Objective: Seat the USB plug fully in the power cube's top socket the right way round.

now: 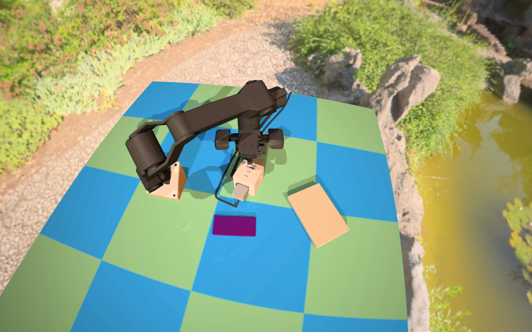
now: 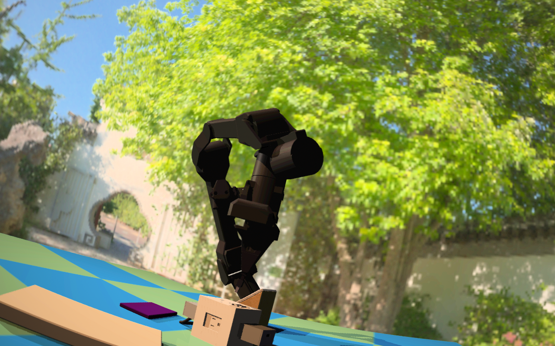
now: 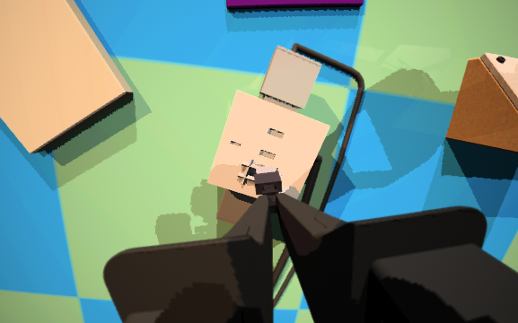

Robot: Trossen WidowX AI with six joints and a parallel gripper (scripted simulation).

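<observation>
My gripper tip is 2 cm above the USB plug. Also, from my gripper tip: USB socket (1 cm to the left, 7 cm below); then flat tan board (24 cm ahead, 9 cm to the right, 13 cm below); then purple flat card (2 cm behind, 18 cm to the right, 13 cm below).
</observation>
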